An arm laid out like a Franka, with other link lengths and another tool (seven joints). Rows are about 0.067 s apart.
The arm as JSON. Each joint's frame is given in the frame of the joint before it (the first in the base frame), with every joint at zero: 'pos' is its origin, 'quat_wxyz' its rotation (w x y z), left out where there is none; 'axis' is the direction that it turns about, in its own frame. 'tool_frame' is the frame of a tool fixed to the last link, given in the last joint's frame.
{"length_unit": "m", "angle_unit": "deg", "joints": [
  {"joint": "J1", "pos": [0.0, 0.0, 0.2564], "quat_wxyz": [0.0, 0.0, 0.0, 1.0], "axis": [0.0, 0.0, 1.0]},
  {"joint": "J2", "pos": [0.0, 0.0, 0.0], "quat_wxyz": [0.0, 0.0, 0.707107, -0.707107], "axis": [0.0, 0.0, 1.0]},
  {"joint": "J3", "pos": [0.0, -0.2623, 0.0], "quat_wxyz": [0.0, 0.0, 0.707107, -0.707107], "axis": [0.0, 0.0, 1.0]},
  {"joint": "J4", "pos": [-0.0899, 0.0, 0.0], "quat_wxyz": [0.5, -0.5, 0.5, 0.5], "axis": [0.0, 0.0, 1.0]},
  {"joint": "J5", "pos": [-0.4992, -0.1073, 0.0], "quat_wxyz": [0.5, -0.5, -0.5, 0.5], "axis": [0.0, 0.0, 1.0]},
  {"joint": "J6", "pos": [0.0, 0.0, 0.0], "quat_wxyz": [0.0, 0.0, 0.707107, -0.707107], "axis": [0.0, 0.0, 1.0]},
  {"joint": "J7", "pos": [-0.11, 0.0, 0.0], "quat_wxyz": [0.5, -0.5, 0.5, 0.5], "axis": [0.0, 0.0, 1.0]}
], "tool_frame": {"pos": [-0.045, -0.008, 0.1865], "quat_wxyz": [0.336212, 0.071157, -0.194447, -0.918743]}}
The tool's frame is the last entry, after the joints.
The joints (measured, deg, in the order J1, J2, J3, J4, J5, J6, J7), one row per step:
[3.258 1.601 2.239 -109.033 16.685 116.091 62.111]
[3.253 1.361 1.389 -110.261 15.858 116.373 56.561]
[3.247 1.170 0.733 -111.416 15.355 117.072 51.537]
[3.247 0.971 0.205 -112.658 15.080 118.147 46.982]
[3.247 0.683 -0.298 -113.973 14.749 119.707 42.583]
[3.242 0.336 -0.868 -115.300 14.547 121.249 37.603]
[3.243 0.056 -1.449 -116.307 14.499 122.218 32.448]
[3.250 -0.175 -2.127 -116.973 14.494 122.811 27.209]
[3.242 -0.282 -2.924 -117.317 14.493 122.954 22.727]
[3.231 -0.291 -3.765 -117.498 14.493 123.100 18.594]
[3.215 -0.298 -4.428 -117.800 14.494 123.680 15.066]
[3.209 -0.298 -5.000 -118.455 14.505 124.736 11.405]
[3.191 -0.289 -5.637 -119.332 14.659 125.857 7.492]
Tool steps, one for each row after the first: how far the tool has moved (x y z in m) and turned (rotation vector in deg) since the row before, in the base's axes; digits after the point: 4 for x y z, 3 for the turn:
[-0.0019 -0.0168 -0.0107 -1.329 -0.803 4.711]
[-0.0007 -0.0133 -0.0095 -0.949 -0.993 4.207]
[-0.0003 -0.0109 -0.0095 -0.718 -1.103 3.731]
[0.0007 -0.0108 -0.0083 -0.809 -1.519 3.531]
[0.0008 -0.0116 -0.0077 -0.797 -1.635 3.990]
[0.0008 -0.0109 -0.0059 -0.674 -1.335 4.226]
[0.0015 -0.0114 -0.0035 -0.636 -1.261 4.284]
[0.0013 -0.0121 -0.0022 -0.519 -0.851 3.514]
[0.0019 -0.0123 -0.0017 -0.489 -0.836 3.128]
[0.0021 -0.0102 -0.0021 -0.491 -0.997 2.616]
[0.0016 -0.0093 -0.0049 -0.592 -1.111 2.736]
[0.0005 -0.0100 -0.0071 -0.540 -0.985 2.819]

